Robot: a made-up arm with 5 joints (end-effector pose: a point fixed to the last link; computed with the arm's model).
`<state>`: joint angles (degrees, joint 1 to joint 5).
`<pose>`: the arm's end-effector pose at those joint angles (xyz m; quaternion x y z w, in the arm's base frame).
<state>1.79 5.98 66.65 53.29 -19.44</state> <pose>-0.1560 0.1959 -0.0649 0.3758 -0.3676 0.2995 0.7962</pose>
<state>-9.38 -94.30 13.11 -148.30 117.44</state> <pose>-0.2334 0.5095 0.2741 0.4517 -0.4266 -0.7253 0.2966</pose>
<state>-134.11 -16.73 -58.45 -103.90 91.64</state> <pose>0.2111 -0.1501 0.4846 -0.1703 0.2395 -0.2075 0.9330</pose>
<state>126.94 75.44 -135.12 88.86 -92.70</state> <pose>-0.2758 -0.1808 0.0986 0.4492 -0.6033 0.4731 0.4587</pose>
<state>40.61 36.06 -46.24 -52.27 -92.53</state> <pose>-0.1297 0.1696 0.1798 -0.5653 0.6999 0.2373 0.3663</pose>
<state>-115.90 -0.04 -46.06 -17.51 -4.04</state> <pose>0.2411 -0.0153 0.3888 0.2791 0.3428 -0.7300 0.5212</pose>
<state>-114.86 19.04 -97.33 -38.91 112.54</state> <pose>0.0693 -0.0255 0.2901 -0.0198 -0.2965 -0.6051 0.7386</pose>
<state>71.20 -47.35 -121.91 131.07 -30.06</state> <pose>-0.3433 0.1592 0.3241 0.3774 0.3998 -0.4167 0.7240</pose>
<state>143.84 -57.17 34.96 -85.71 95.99</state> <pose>0.1793 -0.2981 0.2922 -0.1948 0.7580 -0.1806 0.5957</pose>
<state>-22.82 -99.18 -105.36 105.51 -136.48</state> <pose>0.1381 0.3102 0.1630 0.8182 0.3441 -0.3275 0.3239</pose>
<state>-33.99 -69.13 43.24 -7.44 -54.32</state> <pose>-0.0377 0.3242 0.2907 -0.5575 0.2244 -0.3227 0.7313</pose>
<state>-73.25 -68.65 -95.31 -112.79 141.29</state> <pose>0.4167 -0.0664 0.4194 0.1713 0.1655 0.2000 0.9504</pose>
